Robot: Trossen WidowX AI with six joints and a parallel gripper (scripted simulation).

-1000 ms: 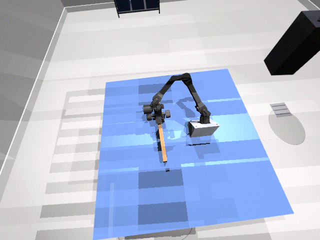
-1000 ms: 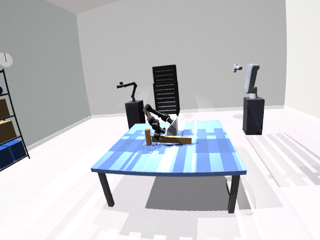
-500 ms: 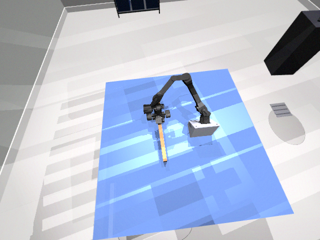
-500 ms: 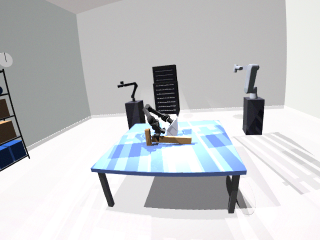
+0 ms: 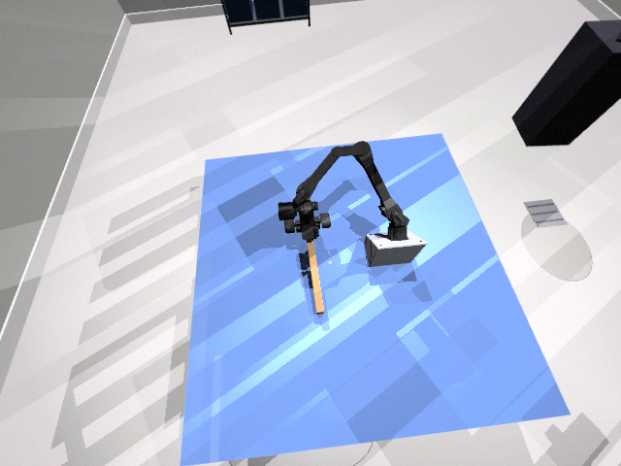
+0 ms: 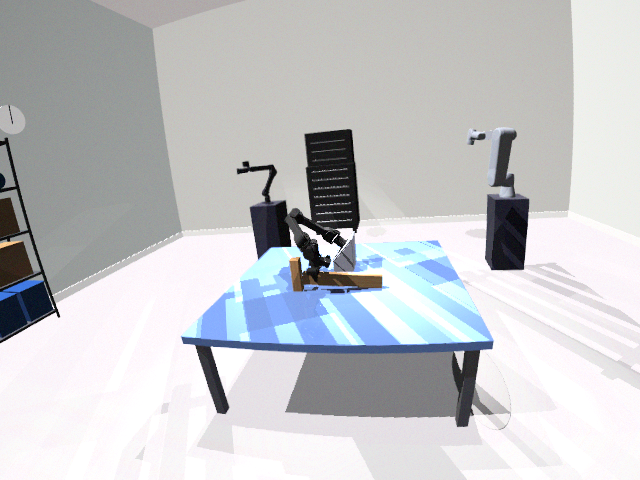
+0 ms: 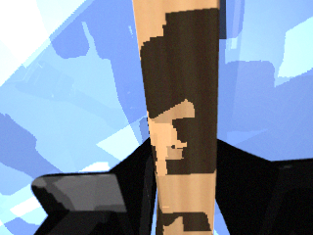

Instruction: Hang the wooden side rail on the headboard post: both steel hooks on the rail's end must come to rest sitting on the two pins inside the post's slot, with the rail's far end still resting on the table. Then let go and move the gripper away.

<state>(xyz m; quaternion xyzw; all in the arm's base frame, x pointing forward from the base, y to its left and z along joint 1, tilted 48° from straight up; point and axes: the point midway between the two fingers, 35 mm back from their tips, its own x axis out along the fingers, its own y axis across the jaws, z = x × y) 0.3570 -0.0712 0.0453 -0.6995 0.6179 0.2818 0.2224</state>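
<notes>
Right now the headboard post is 100 mm to the right of my gripper tip, 40 mm above it and 10 mm ahead of it.
</notes>
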